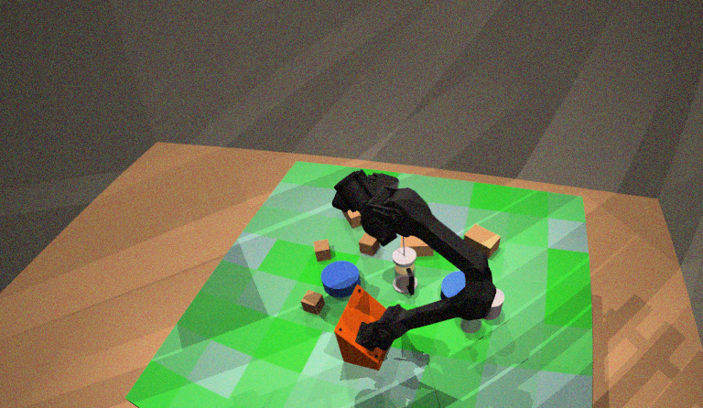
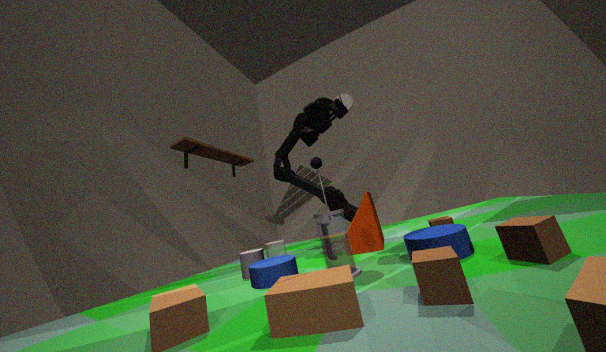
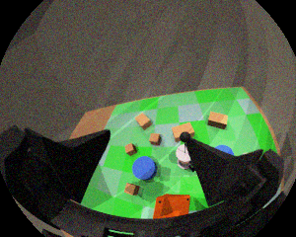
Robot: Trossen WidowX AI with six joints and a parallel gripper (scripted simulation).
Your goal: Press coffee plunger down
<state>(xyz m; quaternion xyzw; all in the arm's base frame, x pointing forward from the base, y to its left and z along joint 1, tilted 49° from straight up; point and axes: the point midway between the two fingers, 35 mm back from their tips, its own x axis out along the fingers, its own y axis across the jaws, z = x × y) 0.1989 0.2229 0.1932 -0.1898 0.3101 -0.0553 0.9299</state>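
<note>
My gripper tip is now 60 mm short of the coffee press, 50 mm to the left of it and 270 mm above it.
</note>
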